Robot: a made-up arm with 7 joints.
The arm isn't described. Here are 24 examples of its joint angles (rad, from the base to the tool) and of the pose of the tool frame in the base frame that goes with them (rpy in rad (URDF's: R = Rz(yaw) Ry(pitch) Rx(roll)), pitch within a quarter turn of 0, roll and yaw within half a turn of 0; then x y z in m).
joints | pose
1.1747 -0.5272 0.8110 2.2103 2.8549 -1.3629 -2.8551 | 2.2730 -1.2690 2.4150 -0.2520 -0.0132 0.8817
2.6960 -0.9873 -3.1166 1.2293 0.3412 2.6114 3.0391 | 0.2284 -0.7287 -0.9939 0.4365 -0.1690 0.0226
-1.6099 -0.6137 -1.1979 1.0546 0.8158 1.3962 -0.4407 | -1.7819 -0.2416 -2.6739 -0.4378 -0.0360 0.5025
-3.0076 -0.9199 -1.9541 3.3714 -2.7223 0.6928 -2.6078 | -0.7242 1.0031 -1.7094 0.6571 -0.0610 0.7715
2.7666 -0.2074 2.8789 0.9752 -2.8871 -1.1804 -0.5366 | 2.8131 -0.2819 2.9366 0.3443 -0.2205 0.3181
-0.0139 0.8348 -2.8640 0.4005 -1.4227 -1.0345 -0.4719 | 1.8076 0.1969 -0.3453 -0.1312 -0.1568 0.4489
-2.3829 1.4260 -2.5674 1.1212 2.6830 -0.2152 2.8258 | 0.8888 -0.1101 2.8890 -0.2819 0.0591 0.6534
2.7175 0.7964 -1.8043 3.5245 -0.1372 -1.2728 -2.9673 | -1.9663 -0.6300 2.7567 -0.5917 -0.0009 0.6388
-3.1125 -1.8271 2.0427 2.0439 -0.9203 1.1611 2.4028 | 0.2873 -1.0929 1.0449 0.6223 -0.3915 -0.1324
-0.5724 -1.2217 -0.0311 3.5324 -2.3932 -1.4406 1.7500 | -0.0260 0.7374 1.1892 -0.5797 0.4352 0.3299
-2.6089 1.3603 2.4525 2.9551 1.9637 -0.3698 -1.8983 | -1.2662 0.7875 2.8058 -0.6705 -0.5007 0.3943
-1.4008 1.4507 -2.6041 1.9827 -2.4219 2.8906 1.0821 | -2.4998 0.3073 -1.5888 -0.0193 -0.6416 0.5830
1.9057 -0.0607 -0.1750 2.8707 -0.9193 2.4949 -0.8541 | 2.6442 -0.1964 1.7700 0.0605 0.0699 0.9954
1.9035 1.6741 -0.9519 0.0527 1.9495 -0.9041 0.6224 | -0.1478 -0.6192 2.5237 0.1464 0.0353 0.1954
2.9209 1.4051 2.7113 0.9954 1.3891 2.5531 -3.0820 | 2.0632 0.6040 -2.5703 -0.1987 -0.0609 0.6503
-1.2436 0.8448 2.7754 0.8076 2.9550 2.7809 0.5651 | -0.9548 -1.0074 2.6990 0.1085 0.1153 0.6774
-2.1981 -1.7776 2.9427 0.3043 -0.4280 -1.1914 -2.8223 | 3.0012 -0.3385 -2.3788 0.0288 -0.0133 -0.1192
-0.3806 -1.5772 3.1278 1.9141 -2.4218 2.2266 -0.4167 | -0.0632 0.6742 1.7034 -0.6061 0.3060 -0.1776
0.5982 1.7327 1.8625 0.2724 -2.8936 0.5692 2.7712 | -1.3741 -0.2307 1.2743 -0.1762 0.1812 0.2927
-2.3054 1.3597 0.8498 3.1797 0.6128 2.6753 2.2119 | 1.9925 0.9033 2.2356 -0.4804 -0.5716 0.4014
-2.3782 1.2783 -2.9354 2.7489 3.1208 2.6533 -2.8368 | 3.0771 -0.4271 0.5556 -0.5583 -0.5221 0.4740
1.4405 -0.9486 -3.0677 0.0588 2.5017 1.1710 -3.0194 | -2.5303 -0.2911 -1.5367 0.0314 -0.0540 0.0019
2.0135 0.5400 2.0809 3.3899 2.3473 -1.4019 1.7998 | 1.3593 -0.9174 -1.4125 -0.1497 0.4363 0.8024
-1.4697 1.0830 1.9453 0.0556 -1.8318 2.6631 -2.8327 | -1.4743 -0.6766 -2.8712 0.1935 -0.0021 0.2178
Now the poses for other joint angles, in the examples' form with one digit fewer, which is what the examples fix.
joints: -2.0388 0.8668 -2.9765 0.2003 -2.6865 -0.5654 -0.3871
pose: 3.047 0.537 -1.862 0.001 0.133 0.302
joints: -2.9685 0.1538 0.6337 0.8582 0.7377 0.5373 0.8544
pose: -2.770 0.404 2.545 -0.358 -0.348 0.295
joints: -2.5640 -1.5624 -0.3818 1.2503 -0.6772 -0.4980 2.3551
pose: 0.079 0.066 2.293 0.249 0.340 0.706
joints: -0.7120 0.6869 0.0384 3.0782 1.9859 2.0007 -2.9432
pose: 1.617 0.711 3.075 0.414 -0.264 0.886
